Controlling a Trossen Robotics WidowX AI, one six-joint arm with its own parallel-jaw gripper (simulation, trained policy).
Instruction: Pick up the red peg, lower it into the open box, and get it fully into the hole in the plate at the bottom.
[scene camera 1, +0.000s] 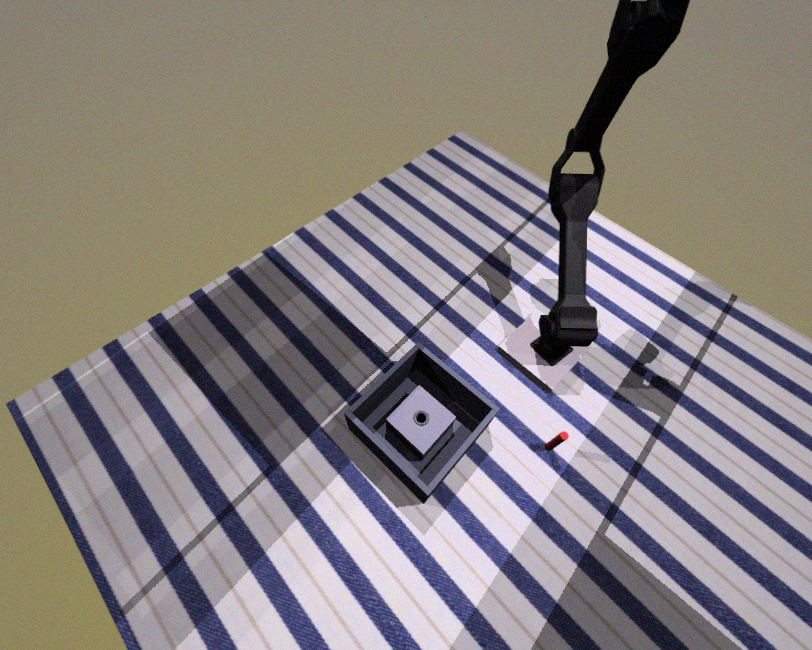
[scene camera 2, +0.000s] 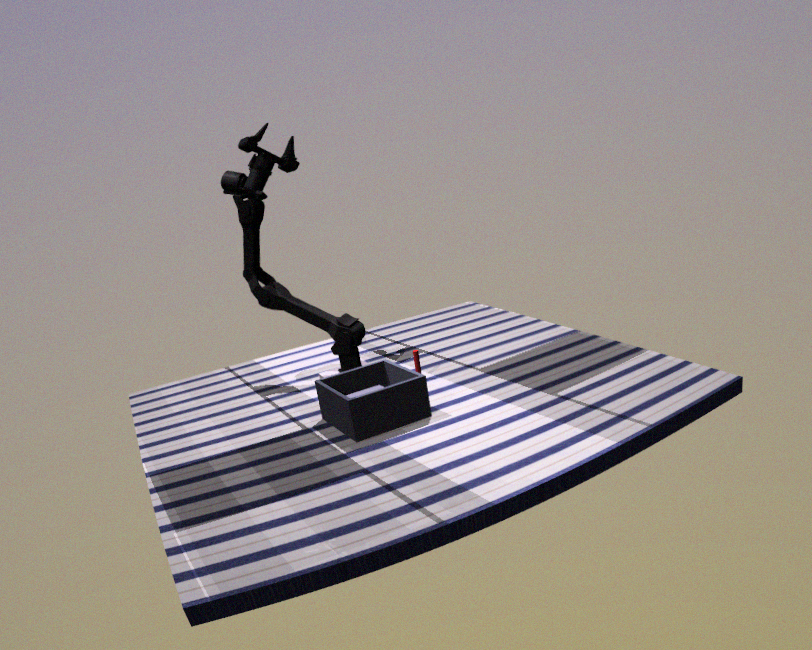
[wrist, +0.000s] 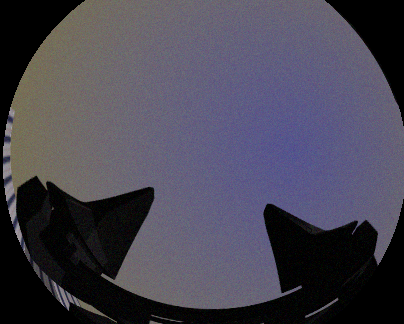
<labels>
gripper: scene camera 2; wrist; not seen in scene camera 1 (out of frame)
dark box: scene camera 1; scene camera 2; not seen in the wrist view (out of frame)
same spot on gripper: (wrist: 98, 233) = (scene camera 2: 284, 154)
same spot on dark box: (scene camera 2: 404, 399) = (scene camera 1: 399, 472)
</labels>
